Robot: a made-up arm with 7 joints.
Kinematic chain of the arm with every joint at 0, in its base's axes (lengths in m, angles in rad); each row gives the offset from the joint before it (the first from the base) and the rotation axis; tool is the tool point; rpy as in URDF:
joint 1: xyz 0 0 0.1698 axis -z
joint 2: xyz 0 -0.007 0.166 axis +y
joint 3: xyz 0 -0.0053 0.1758 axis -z
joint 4: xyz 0 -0.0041 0.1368 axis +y
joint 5: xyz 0 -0.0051 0.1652 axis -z
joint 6: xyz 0 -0.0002 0.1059 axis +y
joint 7: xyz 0 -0.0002 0.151 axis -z
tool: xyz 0 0 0 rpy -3.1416 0 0
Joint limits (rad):
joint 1: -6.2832..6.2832
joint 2: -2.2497..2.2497
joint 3: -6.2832..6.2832
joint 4: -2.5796..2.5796
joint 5: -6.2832..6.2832
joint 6: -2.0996..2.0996
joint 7: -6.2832..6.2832
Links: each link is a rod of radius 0.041 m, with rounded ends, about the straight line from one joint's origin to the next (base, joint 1, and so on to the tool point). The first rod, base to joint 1, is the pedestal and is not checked.
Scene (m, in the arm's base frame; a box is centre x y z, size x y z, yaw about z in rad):
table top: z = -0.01
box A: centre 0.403 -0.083 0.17 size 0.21 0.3 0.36 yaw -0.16
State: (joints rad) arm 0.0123 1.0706 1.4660 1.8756 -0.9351 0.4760 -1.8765
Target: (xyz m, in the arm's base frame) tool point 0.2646 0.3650 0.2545
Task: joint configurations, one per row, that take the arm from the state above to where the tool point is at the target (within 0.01 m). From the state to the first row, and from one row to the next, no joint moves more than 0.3 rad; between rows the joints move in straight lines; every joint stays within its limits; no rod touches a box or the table.
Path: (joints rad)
1: 0.1640 1.0209 1.4853 1.6299 -0.9692 0.7127 -1.8293
2: 0.3158 0.9712 1.5045 1.3842 -1.0033 0.9494 -1.7820
3: 0.4675 0.9215 1.5238 1.1386 -1.0373 1.1861 -1.7348
4: 0.6193 0.8719 1.5430 0.8929 -1.0714 1.4228 -1.6875
5: 0.7710 0.8222 1.5623 0.6472 -1.1055 1.6595 -1.6403
6: 0.4997 0.7962 1.4128 0.6778 -1.1826 1.5804 -1.6395
7: 0.2284 0.7702 1.2634 0.7083 -1.2597 1.5014 -1.6388
8: -0.0429 0.7443 1.1139 0.7388 -1.3368 1.4224 -1.6380
9: -0.3142 0.7183 0.9645 0.7693 -1.4140 1.3433 -1.6372
10: -0.5855 0.6923 0.8150 0.7999 -1.4911 1.2643 -1.6365
11: -0.8568 0.6663 0.6656 0.8304 -1.5682 1.1852 -1.6357
12: -0.9701 0.6999 0.6086 1.0961 -1.4195 1.0538 -1.7160
13: -1.0835 0.7335 0.5517 1.3618 -1.2709 0.9224 -1.7962
14: -1.1968 0.7670 0.4947 1.6276 -1.1222 0.7909 -1.8765

